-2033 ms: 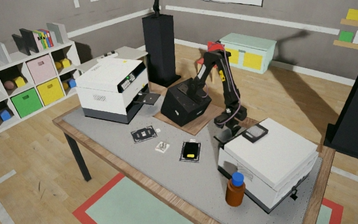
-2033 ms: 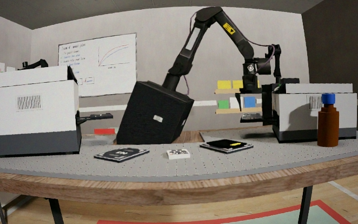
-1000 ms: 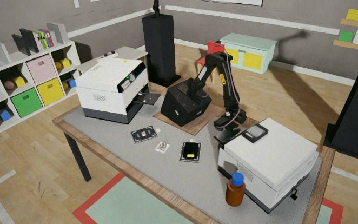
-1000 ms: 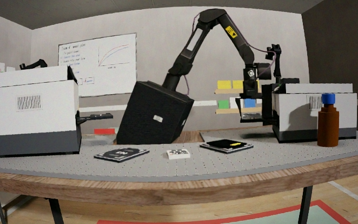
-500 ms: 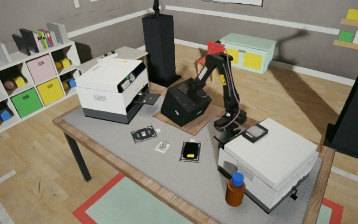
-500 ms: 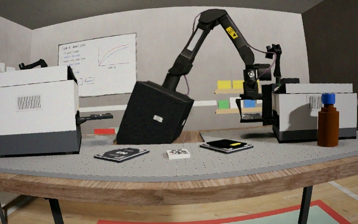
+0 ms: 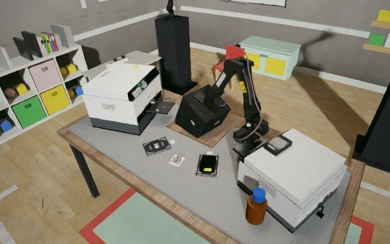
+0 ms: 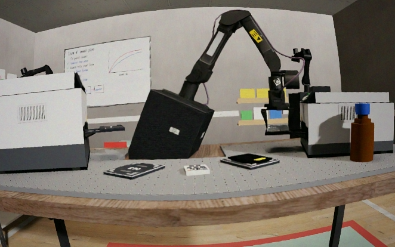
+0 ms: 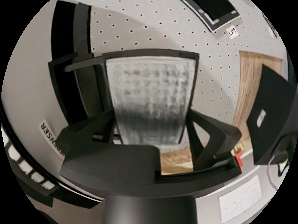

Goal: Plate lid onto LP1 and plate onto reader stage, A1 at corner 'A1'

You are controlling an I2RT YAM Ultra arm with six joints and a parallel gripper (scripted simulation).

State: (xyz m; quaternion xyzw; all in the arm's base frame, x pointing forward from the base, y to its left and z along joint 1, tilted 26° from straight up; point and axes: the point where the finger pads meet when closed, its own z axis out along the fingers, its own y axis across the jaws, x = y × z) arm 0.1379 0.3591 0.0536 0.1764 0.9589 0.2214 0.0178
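Now: the white well plate right at my hand. Also, from my hand: black lid 170 mm ahead, 160 mm to the right, 70 mm below; capped bottle 340 mm ahead, 200 mm to the left, 20 mm above.
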